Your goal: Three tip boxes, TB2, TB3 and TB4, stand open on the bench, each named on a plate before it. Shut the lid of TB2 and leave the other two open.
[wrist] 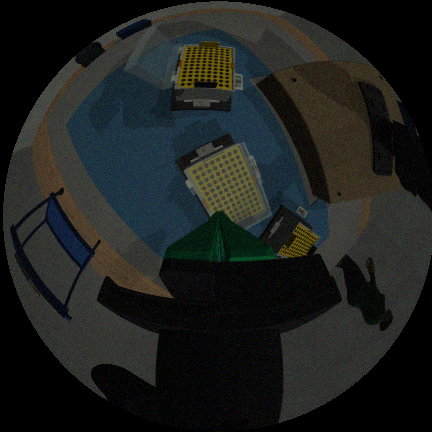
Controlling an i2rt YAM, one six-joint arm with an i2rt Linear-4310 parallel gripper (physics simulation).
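Pixels of known places: gripper, between the fingertips: point(218, 216); arm's base, origin of its link: point(380, 129).
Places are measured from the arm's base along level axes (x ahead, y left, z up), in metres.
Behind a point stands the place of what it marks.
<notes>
The middle tip box point(222, 175) {x 0.319, y 0.037, z -0.116 m} has a yellow rack of round holes, and its clear lid point(265, 209) {x 0.275, y 0.110, z -0.116 m} lies over the rack, flat or nearly flat. My gripper point(218, 216) {x 0.345, y 0.056, z -0.053 m} has its green fingers shut and empty; the tips overlap the near edge of this box in the view, and contact cannot be told. The far tip box point(206, 67) {x 0.272, y -0.137, z -0.136 m} is open, with its clear lid point(150, 60) {x 0.344, y -0.156, z -0.089 m} standing out to the left. The right tip box point(300, 241) {x 0.192, y 0.248, z -0.136 m} shows its yellow rack uncovered; its near part is hidden behind my gripper. The names on the plates are too small to read.
A blue mat point(120, 155) {x 0.461, y -0.067, z -0.193 m} lies under the boxes. A large brown box-like block point(325, 135) {x 0.111, y 0.023, z -0.108 m} stands to the right, with a black part on it. A blue-framed rack point(56, 196) is at the left, beyond the wooden bench edge point(65, 205). A figure point(367, 305) shows at lower right.
</notes>
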